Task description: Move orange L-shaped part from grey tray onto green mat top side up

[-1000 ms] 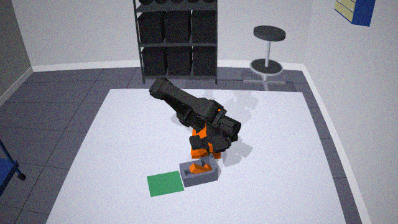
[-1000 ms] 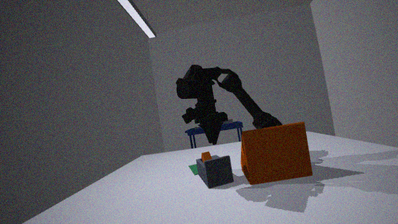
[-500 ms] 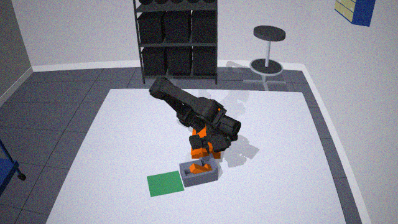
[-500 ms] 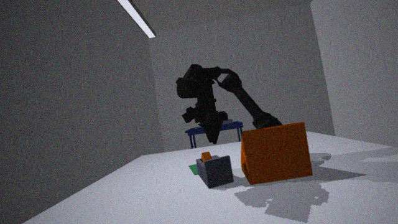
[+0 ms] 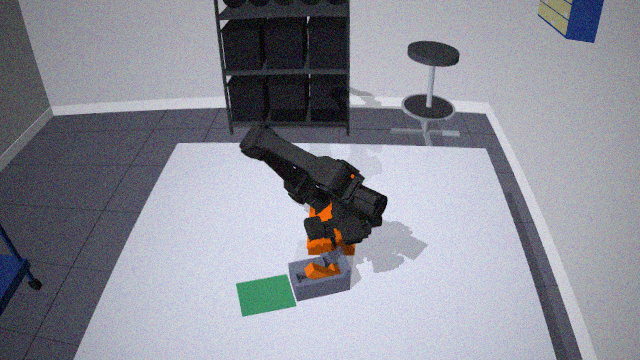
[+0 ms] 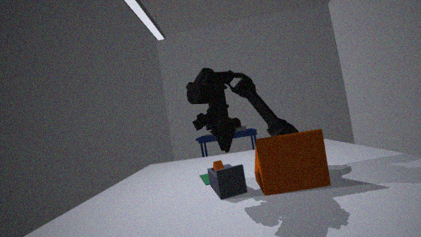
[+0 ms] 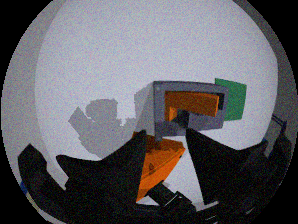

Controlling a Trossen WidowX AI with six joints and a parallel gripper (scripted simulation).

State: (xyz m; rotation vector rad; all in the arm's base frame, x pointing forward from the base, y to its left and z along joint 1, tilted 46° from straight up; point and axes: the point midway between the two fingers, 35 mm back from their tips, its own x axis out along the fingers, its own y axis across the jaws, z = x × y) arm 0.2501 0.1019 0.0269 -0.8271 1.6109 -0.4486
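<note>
The orange L-shaped part lies 1 cm ahead of my gripper tip, 4 cm to the right of it and 10 cm below it. The rest, counted from my gripper tip: green mat: 5 cm ahead, 21 cm to the right, 16 cm below.
</note>
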